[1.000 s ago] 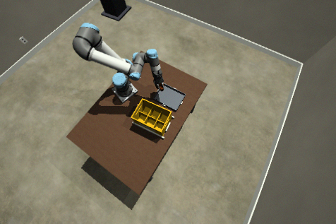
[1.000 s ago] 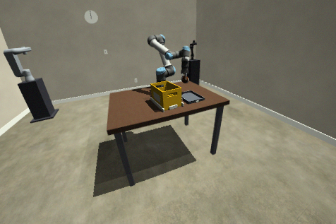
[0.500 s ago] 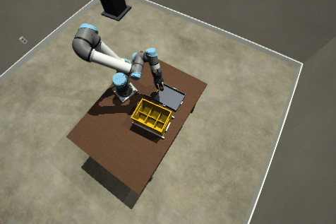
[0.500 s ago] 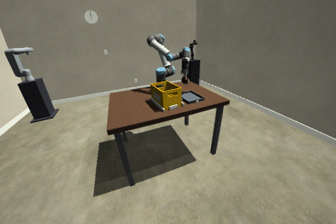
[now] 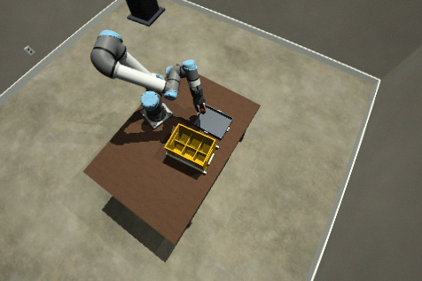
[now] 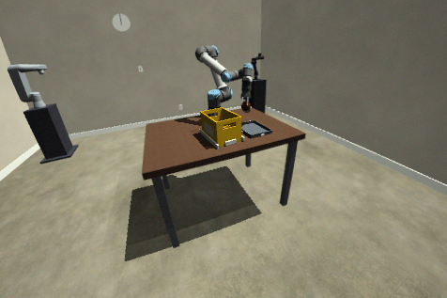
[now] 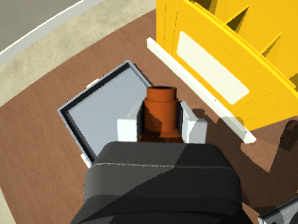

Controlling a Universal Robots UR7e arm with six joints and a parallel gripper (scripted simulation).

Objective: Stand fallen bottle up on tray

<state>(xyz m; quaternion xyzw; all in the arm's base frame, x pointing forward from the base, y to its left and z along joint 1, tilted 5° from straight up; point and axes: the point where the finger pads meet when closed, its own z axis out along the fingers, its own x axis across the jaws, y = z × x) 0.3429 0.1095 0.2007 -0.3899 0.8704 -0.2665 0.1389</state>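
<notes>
Right now the brown bottle is 3 cm to the left of my hand, 3 cm below it and 3 cm behind it. Also, from my hand: yellow crate (23 cm to the right, 12 cm below, 4 cm ahead); then tray (19 cm below, 6 cm ahead, 4 cm to the left).
</notes>
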